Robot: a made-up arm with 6 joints.
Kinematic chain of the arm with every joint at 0, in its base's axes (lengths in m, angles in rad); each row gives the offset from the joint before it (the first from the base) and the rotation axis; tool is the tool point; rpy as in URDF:
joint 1: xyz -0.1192 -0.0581 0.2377 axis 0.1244 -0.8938 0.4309
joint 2: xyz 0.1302 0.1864 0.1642 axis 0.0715 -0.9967 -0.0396
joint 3: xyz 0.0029 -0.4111 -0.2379 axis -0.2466 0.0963 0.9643
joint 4: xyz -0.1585 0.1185 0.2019 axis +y
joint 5: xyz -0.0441 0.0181 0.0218 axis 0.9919 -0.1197 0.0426
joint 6: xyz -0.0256 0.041 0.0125 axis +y
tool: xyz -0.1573 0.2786 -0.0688 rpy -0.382 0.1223 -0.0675
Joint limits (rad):
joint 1: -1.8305..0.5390
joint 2: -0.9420..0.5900
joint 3: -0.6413..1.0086
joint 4: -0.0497..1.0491
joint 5: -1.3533..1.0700
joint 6: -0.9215..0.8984
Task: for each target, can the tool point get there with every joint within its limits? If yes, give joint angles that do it. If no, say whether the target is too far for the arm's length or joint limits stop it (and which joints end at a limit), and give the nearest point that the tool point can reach.
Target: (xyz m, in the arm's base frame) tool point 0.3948 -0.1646 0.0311
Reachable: yes | joints -1.5921 -0.8120 -0.0160 0.8691 0.5620 0.5025
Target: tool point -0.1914 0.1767 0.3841
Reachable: yes | joints -1.6155 0.0809 -0.1253 0.3313 -0.8923 -0.4725
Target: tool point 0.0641 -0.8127 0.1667
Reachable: no: joint limits stop it (at a limit: joint 1, joint 3, joint 5, joint 6) | nearest point -0.0451 -0.6002 0.0859 | short by 0.252 m
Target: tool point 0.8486 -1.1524 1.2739
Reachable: no: too far | nearest point 0.3091 -0.5314 0.6919 | short by 1.008 m
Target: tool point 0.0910 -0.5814 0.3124
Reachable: no: joint limits stop it (at a limit: joint 1, joint 3, joint 5, joint 6) | nearest point 0.0440 -0.5626 0.0615 | short by 0.256 m
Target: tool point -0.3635 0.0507 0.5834
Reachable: yes | joints -0.6665 -0.0027 0.2281 0.9148 -0.7785 -0.1984
